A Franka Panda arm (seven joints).
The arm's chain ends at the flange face. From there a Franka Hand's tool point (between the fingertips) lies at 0.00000 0.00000 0.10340 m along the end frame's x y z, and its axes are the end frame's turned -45 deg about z.
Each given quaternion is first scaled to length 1.
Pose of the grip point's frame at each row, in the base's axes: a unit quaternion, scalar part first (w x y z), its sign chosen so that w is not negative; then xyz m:
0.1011, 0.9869, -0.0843, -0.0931, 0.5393, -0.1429, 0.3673
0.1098, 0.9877, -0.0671, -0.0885, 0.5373, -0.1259, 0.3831
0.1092, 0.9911, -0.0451, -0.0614, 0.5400, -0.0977, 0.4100
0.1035, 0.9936, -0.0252, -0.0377, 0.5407, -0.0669, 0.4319
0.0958, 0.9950, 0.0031, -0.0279, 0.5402, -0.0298, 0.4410
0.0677, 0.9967, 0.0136, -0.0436, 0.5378, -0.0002, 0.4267
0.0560, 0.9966, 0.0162, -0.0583, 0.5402, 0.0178, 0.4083
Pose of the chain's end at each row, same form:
0.1290, 0.8795, -0.4556, -0.0473, 0.5601, -0.1239, 0.4668
0.1353, 0.8869, -0.4400, -0.0397, 0.5569, -0.1047, 0.4824
0.1244, 0.8984, -0.4209, -0.0149, 0.5536, -0.0759, 0.5102
0.1100, 0.9083, -0.4035, 0.0048, 0.5490, -0.0458, 0.5328
0.0992, 0.9205, -0.3779, 0.0109, 0.5459, -0.0101, 0.5423
0.0792, 0.9260, -0.3688, -0.0144, 0.5466, 0.0139, 0.5288
0.0740, 0.9269, -0.3664, -0.0324, 0.5520, 0.0295, 0.5103

